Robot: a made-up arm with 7 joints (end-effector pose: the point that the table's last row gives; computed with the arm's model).
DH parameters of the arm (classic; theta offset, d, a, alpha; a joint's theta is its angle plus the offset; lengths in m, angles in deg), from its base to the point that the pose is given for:
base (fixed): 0 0 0 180
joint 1: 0 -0.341 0 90
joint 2: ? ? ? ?
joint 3: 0 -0.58 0 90
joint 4: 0 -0.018 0 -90
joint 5: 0 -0.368 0 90
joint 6: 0 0 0 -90
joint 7: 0 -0.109 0 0
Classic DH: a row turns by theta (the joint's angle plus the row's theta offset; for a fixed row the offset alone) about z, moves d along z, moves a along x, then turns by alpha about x.
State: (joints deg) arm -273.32 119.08 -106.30 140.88 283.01 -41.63 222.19
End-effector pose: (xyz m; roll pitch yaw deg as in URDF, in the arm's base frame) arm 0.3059 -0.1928 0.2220 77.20 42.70 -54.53
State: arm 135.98 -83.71 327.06 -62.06 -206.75 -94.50 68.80
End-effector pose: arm 0.5203 0.6934 0.1887 123.60 63.68 -56.60
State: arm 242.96 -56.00 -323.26 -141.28 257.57 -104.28 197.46
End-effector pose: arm 0.1659 -0.3825 0.3108 -38.13 -68.03 29.30
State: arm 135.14 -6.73 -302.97 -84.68 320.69 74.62 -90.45
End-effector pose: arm 0.4153 -0.0617 1.0140 166.88 33.75 -100.21
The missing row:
joint 2: 0 -0.015 0 -90
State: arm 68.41 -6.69 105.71 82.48 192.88 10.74 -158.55
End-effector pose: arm -0.5093 0.0307 0.9820 121.89 57.84 124.16
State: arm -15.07 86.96 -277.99 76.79 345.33 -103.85 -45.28
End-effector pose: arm 0.8158 -0.1197 0.3825 119.13 43.87 -27.91
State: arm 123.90 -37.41 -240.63 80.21 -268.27 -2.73 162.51
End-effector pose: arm -0.0162 0.7259 0.7192 -78.43 -47.95 -159.74
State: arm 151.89 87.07 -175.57 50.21 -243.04 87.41 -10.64
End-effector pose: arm -0.6872 -0.5025 0.6298 -64.61 44.95 22.29
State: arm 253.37 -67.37 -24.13 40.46 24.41 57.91 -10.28
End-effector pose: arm 0.1178 -0.6492 0.9758 173.47 27.67 100.21
